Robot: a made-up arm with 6 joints. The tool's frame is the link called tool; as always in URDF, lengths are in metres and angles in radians. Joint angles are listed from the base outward.
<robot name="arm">
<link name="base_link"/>
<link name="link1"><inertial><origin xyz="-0.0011 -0.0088 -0.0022"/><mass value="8.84"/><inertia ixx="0.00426" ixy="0" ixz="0" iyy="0.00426" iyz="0" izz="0.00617"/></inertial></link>
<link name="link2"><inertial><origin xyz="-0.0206 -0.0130 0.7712"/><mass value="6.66"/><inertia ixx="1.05" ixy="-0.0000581" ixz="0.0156" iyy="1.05" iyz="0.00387" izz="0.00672"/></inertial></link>
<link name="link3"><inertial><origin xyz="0.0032 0.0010 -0.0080"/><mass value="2.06"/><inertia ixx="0.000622" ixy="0" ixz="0" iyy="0.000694" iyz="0" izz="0.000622"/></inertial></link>
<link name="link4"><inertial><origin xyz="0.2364 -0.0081 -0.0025"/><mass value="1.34"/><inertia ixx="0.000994" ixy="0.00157" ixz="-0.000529" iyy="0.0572" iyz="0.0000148" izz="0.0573"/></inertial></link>
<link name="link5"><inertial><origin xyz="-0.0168 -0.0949 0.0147"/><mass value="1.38"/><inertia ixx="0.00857" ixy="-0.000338" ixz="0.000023" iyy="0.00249" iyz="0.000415" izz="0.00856"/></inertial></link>
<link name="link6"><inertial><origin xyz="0.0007 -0.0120 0.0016"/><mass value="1.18"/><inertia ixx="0.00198" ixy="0" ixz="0" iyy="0.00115" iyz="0" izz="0.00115"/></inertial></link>
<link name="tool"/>
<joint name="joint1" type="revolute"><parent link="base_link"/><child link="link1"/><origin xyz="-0.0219 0.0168 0.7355" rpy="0 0 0"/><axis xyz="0 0 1"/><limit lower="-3.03" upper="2"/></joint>
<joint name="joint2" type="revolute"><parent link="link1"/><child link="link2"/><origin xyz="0.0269 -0.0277 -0.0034" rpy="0 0 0"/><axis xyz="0 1 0"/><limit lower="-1.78" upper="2.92"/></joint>
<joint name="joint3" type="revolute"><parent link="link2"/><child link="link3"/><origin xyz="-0.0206 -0.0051 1.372" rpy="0 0 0"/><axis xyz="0 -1 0"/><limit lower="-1.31" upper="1.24"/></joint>
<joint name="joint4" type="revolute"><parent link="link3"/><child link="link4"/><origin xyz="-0.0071 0.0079 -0.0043" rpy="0 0 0"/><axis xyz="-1 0 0"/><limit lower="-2.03" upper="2.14"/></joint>
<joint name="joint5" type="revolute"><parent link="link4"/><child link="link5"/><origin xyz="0.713 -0.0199 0.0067" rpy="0 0 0"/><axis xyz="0 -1 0"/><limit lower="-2.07" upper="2.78"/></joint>
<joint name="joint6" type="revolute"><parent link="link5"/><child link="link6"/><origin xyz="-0.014 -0.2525 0.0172" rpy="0 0 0"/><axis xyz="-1 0 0"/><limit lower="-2.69" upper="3.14"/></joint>
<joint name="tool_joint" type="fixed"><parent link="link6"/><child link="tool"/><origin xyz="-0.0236 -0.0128 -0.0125" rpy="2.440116 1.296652 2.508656"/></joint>
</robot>
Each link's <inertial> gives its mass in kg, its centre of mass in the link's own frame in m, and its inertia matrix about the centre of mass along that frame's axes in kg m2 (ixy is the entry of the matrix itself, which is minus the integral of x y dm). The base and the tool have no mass. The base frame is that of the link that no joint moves.
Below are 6 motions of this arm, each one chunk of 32 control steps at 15 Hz.
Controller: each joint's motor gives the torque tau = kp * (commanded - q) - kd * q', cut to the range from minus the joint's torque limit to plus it. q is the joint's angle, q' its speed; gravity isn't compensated. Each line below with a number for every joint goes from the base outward.
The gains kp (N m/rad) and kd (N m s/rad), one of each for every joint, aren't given. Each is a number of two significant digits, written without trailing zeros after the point. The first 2 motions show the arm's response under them.
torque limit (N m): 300 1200 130 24 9.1 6.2
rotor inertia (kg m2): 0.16 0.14 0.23 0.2 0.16 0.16
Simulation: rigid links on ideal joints. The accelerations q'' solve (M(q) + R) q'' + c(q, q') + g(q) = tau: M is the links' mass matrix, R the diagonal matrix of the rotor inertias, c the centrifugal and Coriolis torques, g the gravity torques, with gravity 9.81 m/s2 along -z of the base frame. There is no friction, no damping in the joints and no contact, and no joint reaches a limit. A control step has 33 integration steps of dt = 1/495 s. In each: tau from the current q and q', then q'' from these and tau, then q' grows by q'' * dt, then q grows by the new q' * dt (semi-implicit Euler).
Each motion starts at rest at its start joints. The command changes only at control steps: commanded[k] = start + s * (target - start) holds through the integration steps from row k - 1 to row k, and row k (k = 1, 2, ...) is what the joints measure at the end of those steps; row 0 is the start. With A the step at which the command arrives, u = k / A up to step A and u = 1 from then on. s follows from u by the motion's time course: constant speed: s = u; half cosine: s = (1 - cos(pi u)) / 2; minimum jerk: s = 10 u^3 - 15 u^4 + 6 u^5; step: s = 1 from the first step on.
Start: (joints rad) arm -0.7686 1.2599 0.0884 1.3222 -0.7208 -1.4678
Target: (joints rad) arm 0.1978 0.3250 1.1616 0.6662 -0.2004 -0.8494
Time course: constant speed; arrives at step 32
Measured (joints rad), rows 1 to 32:
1: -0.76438 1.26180 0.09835 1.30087 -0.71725 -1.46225
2: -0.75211 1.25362 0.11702 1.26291 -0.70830 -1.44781
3: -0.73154 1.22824 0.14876 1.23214 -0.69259 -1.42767
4: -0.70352 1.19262 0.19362 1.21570 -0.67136 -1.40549
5: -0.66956 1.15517 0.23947 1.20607 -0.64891 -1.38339
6: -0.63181 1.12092 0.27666 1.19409 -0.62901 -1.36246
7: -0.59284 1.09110 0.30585 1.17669 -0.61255 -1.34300
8: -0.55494 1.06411 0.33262 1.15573 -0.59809 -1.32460
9: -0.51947 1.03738 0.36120 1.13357 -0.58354 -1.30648
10: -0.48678 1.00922 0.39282 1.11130 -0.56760 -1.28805
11: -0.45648 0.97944 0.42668 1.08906 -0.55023 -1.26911
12: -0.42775 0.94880 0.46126 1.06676 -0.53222 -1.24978
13: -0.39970 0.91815 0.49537 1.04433 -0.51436 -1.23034
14: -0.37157 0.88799 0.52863 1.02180 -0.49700 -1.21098
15: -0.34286 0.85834 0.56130 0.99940 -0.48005 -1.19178
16: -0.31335 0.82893 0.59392 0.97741 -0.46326 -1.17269
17: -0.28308 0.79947 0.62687 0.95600 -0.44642 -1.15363
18: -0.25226 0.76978 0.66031 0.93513 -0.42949 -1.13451
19: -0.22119 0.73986 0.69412 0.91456 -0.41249 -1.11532
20: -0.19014 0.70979 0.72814 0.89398 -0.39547 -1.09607
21: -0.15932 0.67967 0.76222 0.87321 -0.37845 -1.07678
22: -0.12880 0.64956 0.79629 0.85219 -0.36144 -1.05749
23: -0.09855 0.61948 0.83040 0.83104 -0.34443 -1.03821
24: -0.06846 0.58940 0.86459 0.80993 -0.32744 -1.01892
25: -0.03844 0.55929 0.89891 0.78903 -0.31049 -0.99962
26: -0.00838 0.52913 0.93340 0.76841 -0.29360 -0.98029
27: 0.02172 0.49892 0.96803 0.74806 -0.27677 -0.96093
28: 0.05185 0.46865 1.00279 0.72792 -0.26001 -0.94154
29: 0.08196 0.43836 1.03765 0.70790 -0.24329 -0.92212
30: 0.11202 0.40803 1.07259 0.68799 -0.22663 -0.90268
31: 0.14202 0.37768 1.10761 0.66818 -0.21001 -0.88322
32: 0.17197 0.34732 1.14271 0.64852 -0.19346 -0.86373
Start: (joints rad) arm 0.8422 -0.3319 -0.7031 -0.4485 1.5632 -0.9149
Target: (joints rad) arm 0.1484 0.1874 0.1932 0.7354 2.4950 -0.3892
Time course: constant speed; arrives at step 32
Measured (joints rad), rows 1 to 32:
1: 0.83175 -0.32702 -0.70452 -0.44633 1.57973 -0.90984
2: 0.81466 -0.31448 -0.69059 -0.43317 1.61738 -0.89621
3: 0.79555 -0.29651 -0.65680 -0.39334 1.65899 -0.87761
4: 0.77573 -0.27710 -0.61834 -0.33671 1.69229 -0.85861
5: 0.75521 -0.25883 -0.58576 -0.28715 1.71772 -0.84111
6: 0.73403 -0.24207 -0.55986 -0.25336 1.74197 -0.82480
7: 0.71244 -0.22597 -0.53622 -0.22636 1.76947 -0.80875
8: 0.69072 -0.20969 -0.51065 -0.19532 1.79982 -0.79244
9: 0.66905 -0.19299 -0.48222 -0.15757 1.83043 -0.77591
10: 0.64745 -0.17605 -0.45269 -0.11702 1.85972 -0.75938
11: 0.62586 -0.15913 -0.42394 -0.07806 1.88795 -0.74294
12: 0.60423 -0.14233 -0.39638 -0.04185 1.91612 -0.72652
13: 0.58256 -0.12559 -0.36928 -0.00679 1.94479 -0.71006
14: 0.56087 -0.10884 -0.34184 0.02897 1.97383 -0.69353
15: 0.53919 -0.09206 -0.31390 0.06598 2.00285 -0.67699
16: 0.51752 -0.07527 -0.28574 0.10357 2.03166 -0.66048
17: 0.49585 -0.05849 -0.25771 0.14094 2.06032 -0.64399
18: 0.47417 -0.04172 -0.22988 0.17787 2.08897 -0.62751
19: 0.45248 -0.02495 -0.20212 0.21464 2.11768 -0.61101
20: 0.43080 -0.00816 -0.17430 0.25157 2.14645 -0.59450
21: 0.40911 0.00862 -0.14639 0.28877 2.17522 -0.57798
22: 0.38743 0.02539 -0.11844 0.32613 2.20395 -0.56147
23: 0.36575 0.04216 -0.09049 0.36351 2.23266 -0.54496
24: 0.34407 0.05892 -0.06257 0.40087 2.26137 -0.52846
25: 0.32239 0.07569 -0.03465 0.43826 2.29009 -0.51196
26: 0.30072 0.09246 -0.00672 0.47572 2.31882 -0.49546
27: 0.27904 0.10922 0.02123 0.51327 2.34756 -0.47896
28: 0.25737 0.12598 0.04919 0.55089 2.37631 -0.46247
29: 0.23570 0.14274 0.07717 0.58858 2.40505 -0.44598
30: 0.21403 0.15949 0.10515 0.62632 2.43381 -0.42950
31: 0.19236 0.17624 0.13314 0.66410 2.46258 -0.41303
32: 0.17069 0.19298 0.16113 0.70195 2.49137 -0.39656
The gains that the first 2 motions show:
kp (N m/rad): 1100 4200 630 120 44 31
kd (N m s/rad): 110 220 20 4.1 1.8 2.2
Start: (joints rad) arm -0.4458 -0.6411 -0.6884 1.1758 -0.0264 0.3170
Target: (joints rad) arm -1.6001 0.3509 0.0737 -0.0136 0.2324 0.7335
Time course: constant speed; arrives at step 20
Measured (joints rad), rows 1 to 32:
1: -0.46751 -0.62528 -0.68329 1.13167 -0.01637 0.32448
2: -0.51269 -0.58316 -0.65507 1.04561 0.00385 0.34182
3: -0.56816 -0.52579 -0.60710 0.97053 0.02177 0.36385
4: -0.62513 -0.46772 -0.56114 0.92073 0.03157 0.38696
5: -0.68147 -0.41427 -0.52353 0.87203 0.03803 0.40980
6: -0.73788 -0.36401 -0.48844 0.80910 0.04810 0.43163
7: -0.79474 -0.31427 -0.45161 0.73970 0.06333 0.45220
8: -0.85173 -0.26380 -0.41321 0.67497 0.08019 0.47207
9: -0.90857 -0.21260 -0.37436 0.61574 0.09507 0.49206
10: -0.96530 -0.16110 -0.33562 0.55718 0.10743 0.51257
11: -1.02211 -0.10964 -0.29731 0.49665 0.11902 0.53342
12: -1.07909 -0.05829 -0.25936 0.43488 0.13142 0.55428
13: -1.13618 -0.00700 -0.22142 0.37338 0.14488 0.57500
14: -1.19328 0.04429 -0.18323 0.31275 0.15863 0.59561
15: -1.25034 0.09558 -0.14484 0.25273 0.17202 0.61622
16: -1.30734 0.14685 -0.10642 0.19283 0.18497 0.63687
17: -1.36431 0.19812 -0.06807 0.13277 0.19776 0.65756
18: -1.42127 0.24938 -0.02977 0.07261 0.21066 0.67825
19: -1.47824 0.30062 0.00856 0.01255 0.22370 0.69893
20: -1.53524 0.35182 0.04695 -0.04729 0.23677 0.71961
21: -1.57469 0.38152 0.04318 -0.06606 0.23958 0.73232
22: -1.59426 0.38381 0.02666 -0.07451 0.23824 0.73456
23: -1.60186 0.37410 0.03041 -0.07702 0.24068 0.73163
24: -1.60352 0.36520 0.04351 -0.05860 0.24321 0.72900
25: -1.60280 0.36154 0.05133 -0.03807 0.24187 0.72892
26: -1.60150 0.36216 0.05044 -0.03561 0.23863 0.73036
27: -1.60051 0.36456 0.04487 -0.04736 0.23737 0.73140
28: -1.60005 0.36668 0.04032 -0.05838 0.23898 0.73125
29: -1.59995 0.36751 0.03959 -0.06053 0.24122 0.73044
30: -1.59996 0.36714 0.04165 -0.05599 0.24182 0.72987
31: -1.59999 0.36627 0.04386 -0.05096 0.24073 0.72990
32: -1.60003 0.36564 0.04461 -0.04925 0.23942 0.73029

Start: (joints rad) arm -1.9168 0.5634 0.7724 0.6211 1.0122 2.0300
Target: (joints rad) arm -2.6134 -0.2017 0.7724 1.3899 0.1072 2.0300
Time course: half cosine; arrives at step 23
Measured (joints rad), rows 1 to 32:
1: -1.91777 0.56761 0.76040 0.61743 1.01165 2.03012
2: -1.92081 0.57264 0.73697 0.60461 1.00952 2.03141
3: -1.92806 0.56903 0.71929 0.59774 1.00095 2.03386
4: -1.94182 0.55183 0.71509 0.61414 0.97955 2.03617
5: -1.96326 0.52129 0.72230 0.65476 0.94250 2.03711
6: -1.99233 0.48098 0.73382 0.70716 0.89303 2.03645
7: -2.02787 0.43524 0.74296 0.75881 0.83786 2.03484
8: -2.06814 0.38725 0.74690 0.80556 0.78226 2.03325
9: -2.11139 0.33826 0.74670 0.85048 0.72719 2.03239
10: -2.15636 0.28803 0.74525 0.89798 0.67061 2.03236
11: -2.20233 0.23595 0.74508 0.94977 0.61069 2.03280
12: -2.24879 0.18196 0.74719 1.00468 0.54784 2.03319
13: -2.29505 0.12692 0.75111 1.06031 0.48436 2.03321
14: -2.34035 0.07235 0.75562 1.11464 0.42282 2.03286
15: -2.38405 0.01993 0.75964 1.16641 0.36491 2.03231
16: -2.42559 -0.02895 0.76267 1.21466 0.31144 2.03180
17: -2.46436 -0.07326 0.76475 1.25854 0.26286 2.03146
18: -2.49972 -0.11235 0.76621 1.29729 0.21978 2.03129
19: -2.53104 -0.14573 0.76742 1.33022 0.18304 2.03123
20: -2.55770 -0.17295 0.76855 1.35674 0.15349 2.03119
21: -2.57914 -0.19354 0.76959 1.37630 0.13178 2.03112
22: -2.59488 -0.20710 0.77041 1.38847 0.11830 2.03101
23: -2.60454 -0.21330 0.77087 1.39298 0.11323 2.03090
24: -2.60932 -0.21334 0.76892 1.39161 0.11459 2.03088
25: -2.61148 -0.21021 0.76349 1.38877 0.11762 2.03113
26: -2.61239 -0.20671 0.75789 1.38758 0.11864 2.03172
27: -2.61277 -0.20458 0.75531 1.38791 0.11753 2.03240
28: -2.61298 -0.20432 0.75597 1.38852 0.11614 2.03279
29: -2.61314 -0.20536 0.75827 1.38876 0.11580 2.03276
30: -2.61329 -0.20671 0.76046 1.38874 0.11646 2.03242
31: -2.61339 -0.20759 0.76152 1.38872 0.11727 2.03204
32: -2.61344 -0.20776 0.76136 1.38872 0.11757 2.03182

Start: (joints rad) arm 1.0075 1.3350 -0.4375 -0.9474 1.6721 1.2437
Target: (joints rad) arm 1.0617 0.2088 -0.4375 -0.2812 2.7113 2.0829
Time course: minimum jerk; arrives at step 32
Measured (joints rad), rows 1 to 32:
1: 1.00746 1.34730 -0.43132 -0.94645 1.67381 1.24370
2: 1.00749 1.36209 -0.42125 -0.94228 1.68084 1.24423
3: 1.00768 1.36393 -0.41791 -0.93582 1.69022 1.24640
4: 1.00795 1.35377 -0.42107 -0.93038 1.69903 1.25128
5: 1.00833 1.33693 -0.42474 -0.92469 1.70951 1.25980
6: 1.00898 1.31604 -0.42580 -0.91425 1.72609 1.27269
7: 1.00999 1.29052 -0.42517 -0.89734 1.75101 1.29040
8: 1.01133 1.25893 -0.42482 -0.87590 1.78347 1.31306
9: 1.01300 1.22058 -0.42553 -0.85202 1.82170 1.34054
10: 1.01501 1.17575 -0.42693 -0.82591 1.86462 1.37260
11: 1.01737 1.12519 -0.42847 -0.79683 1.91200 1.40890
12: 1.02003 1.06969 -0.42993 -0.76461 1.96377 1.44900
13: 1.02295 1.01004 -0.43146 -0.72996 2.01945 1.49236
14: 1.02605 0.94700 -0.43324 -0.69381 2.07811 1.53837
15: 1.02926 0.88148 -0.43530 -0.65690 2.13864 1.58631
16: 1.03252 0.81448 -0.43757 -0.61967 2.19994 1.63543
17: 1.03576 0.74704 -0.43994 -0.58257 2.26103 1.68495
18: 1.03890 0.68023 -0.44235 -0.54613 2.32101 1.73410
19: 1.04190 0.61510 -0.44478 -0.51096 2.37900 1.78210
20: 1.04471 0.55266 -0.44720 -0.47762 2.43412 1.82821
21: 1.04731 0.49385 -0.44954 -0.44660 2.48557 1.87175
22: 1.04969 0.43953 -0.45176 -0.41827 2.53265 1.91209
23: 1.05184 0.39045 -0.45380 -0.39297 2.57479 1.94868
24: 1.05376 0.34722 -0.45561 -0.37095 2.61156 1.98108
25: 1.05544 0.31026 -0.45717 -0.35239 2.64268 2.00897
26: 1.05687 0.27983 -0.45847 -0.33736 2.66803 2.03215
27: 1.05806 0.25596 -0.45950 -0.32582 2.68767 2.05057
28: 1.05903 0.23841 -0.46026 -0.31759 2.70185 2.06435
29: 1.05978 0.22672 -0.46077 -0.31236 2.71110 2.07379
30: 1.06035 0.22010 -0.46107 -0.30966 2.71614 2.07940
31: 1.06077 0.21745 -0.46120 -0.30885 2.71802 2.08192
32: 1.06111 0.21734 -0.46122 -0.30912 2.71806 2.08232

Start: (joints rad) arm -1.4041 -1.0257 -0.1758 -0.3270 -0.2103 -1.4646
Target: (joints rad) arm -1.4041 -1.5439 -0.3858 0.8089 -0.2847 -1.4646
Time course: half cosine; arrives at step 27
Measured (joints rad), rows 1 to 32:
1: -1.40374 -1.03650 -0.19175 -0.33403 -0.20890 -1.46448
2: -1.40344 -1.05308 -0.20842 -0.34765 -0.20266 -1.46434
3: -1.40356 -1.06521 -0.21294 -0.33830 -0.19691 -1.46454
4: -1.40381 -1.07479 -0.21247 -0.30203 -0.19781 -1.46482
5: -1.40388 -1.08670 -0.21423 -0.25768 -0.20434 -1.46484
6: -1.40380 -1.10321 -0.22070 -0.21647 -0.21107 -1.46470
7: -1.40368 -1.12385 -0.23033 -0.17540 -0.21457 -1.46467
8: -1.40357 -1.14730 -0.24043 -0.12800 -0.21574 -1.46483
9: -1.40349 -1.17271 -0.24976 -0.07211 -0.21735 -1.46506
10: -1.40345 -1.19976 -0.25883 -0.01007 -0.22091 -1.46523
11: -1.40349 -1.22828 -0.26857 0.05475 -0.22587 -1.46532
12: -1.40358 -1.25798 -0.27930 0.12044 -0.23092 -1.46538
13: -1.40369 -1.28842 -0.29061 0.18670 -0.23535 -1.46546
14: -1.40378 -1.31915 -0.30192 0.25361 -0.23934 -1.46559
15: -1.40385 -1.34976 -0.31293 0.32069 -0.24334 -1.46572
16: -1.40392 -1.37984 -0.32358 0.38678 -0.24756 -1.46582
17: -1.40402 -1.40900 -0.33391 0.45060 -0.25183 -1.46589
18: -1.40415 -1.43683 -0.34385 0.51110 -0.25589 -1.46595
19: -1.40429 -1.46296 -0.35323 0.56756 -0.25959 -1.46600
20: -1.40443 -1.48702 -0.36186 0.61934 -0.26291 -1.46606
21: -1.40457 -1.50871 -0.36957 0.66582 -0.26590 -1.46612
22: -1.40469 -1.52774 -0.37628 0.70632 -0.26856 -1.46616
23: -1.40481 -1.54386 -0.38190 0.74025 -0.27082 -1.46619
24: -1.40491 -1.55685 -0.38635 0.76714 -0.27262 -1.46622
25: -1.40499 -1.56655 -0.38957 0.78663 -0.27393 -1.46624
26: -1.40505 -1.57282 -0.39148 0.79849 -0.27474 -1.46625
27: -1.40509 -1.57559 -0.39206 0.80256 -0.27504 -1.46626
28: -1.40503 -1.57556 -0.39210 0.80133 -0.27508 -1.46626
29: -1.40480 -1.57443 -0.39269 0.79937 -0.27524 -1.46628
30: -1.40444 -1.57362 -0.39347 0.79863 -0.27553 -1.46633
31: -1.40410 -1.57347 -0.39364 0.79865 -0.27569 -1.46638
32: -1.40387 -1.57369 -0.39328 0.79894 -0.27561 -1.46639

